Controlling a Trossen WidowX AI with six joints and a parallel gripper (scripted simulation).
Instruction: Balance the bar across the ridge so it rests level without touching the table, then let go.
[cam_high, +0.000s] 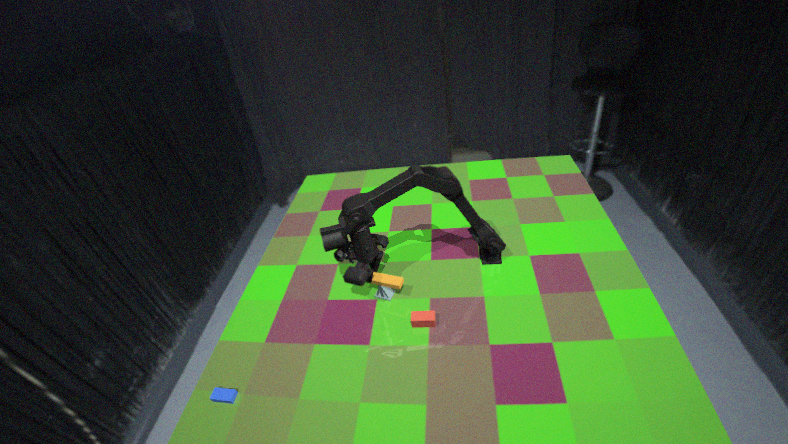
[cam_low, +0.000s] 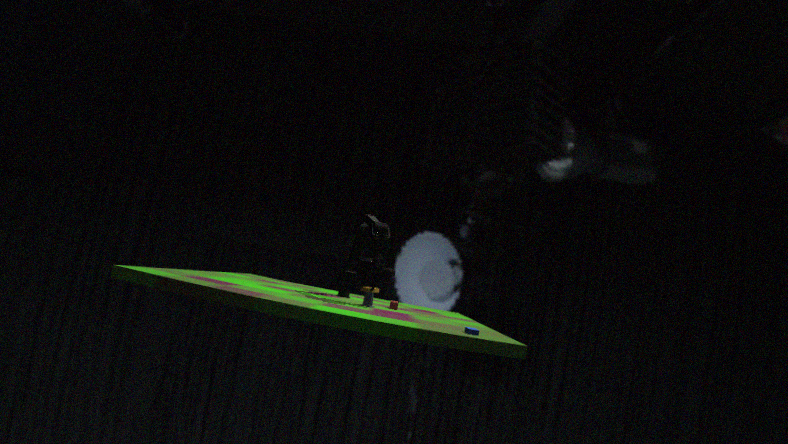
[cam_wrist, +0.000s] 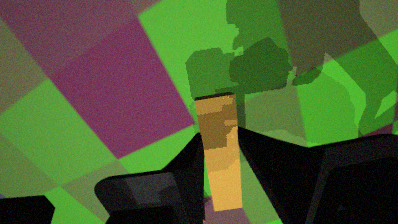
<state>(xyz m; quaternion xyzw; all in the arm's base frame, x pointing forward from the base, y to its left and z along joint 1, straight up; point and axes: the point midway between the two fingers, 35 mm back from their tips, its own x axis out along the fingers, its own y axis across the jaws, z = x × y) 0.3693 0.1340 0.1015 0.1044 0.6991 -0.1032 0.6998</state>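
Right now my gripper tip is 30 mm past the orange bar and 10 mm to the right of it. From my gripper tip the other things lie so: blue block (370 mm ahead, 370 mm to the left, 60 mm below); red block (150 mm behind, 120 mm to the left, 50 mm below).
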